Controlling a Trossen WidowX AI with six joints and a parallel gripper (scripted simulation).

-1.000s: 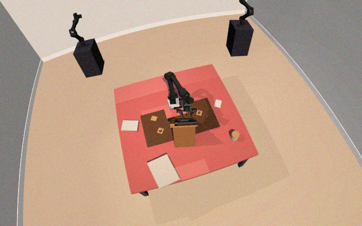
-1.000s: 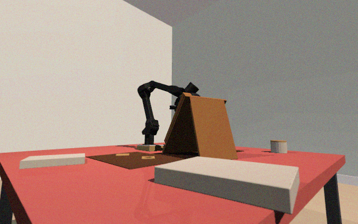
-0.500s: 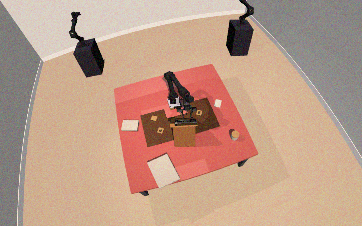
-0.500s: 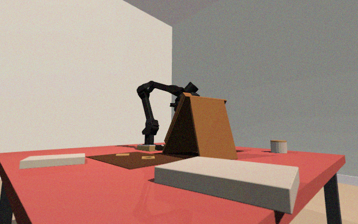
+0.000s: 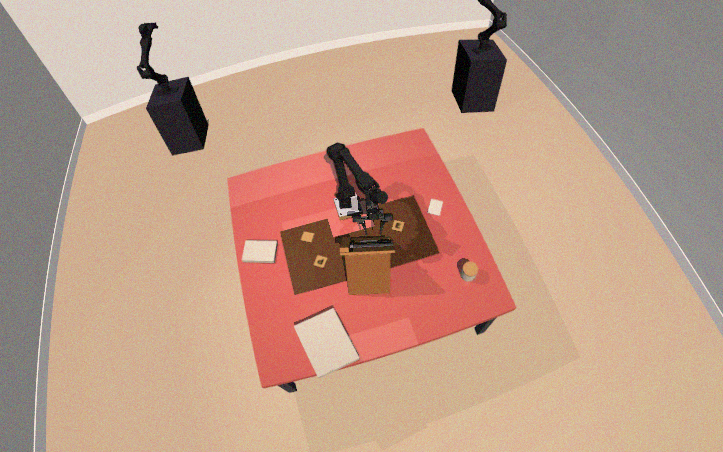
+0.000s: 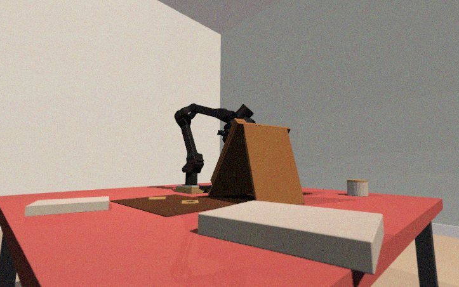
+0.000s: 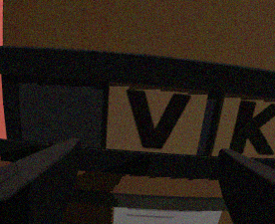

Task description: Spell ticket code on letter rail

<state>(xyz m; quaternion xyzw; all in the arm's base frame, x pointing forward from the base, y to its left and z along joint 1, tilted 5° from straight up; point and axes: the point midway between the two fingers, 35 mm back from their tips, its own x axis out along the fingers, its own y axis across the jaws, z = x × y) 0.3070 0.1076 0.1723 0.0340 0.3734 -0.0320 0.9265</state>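
The tan letter tile lies 30 mm ahead of my gripper tip, 10 mm to the right of it and 20 mm below it. From my gripper tip the other things lie so: large white slab 440 mm ahead, 280 mm to the right, 180 mm below; flat white block 100 mm behind, 600 mm to the right, 180 mm below; dark brown mat 120 mm behind, 80 mm to the right, 190 mm below.
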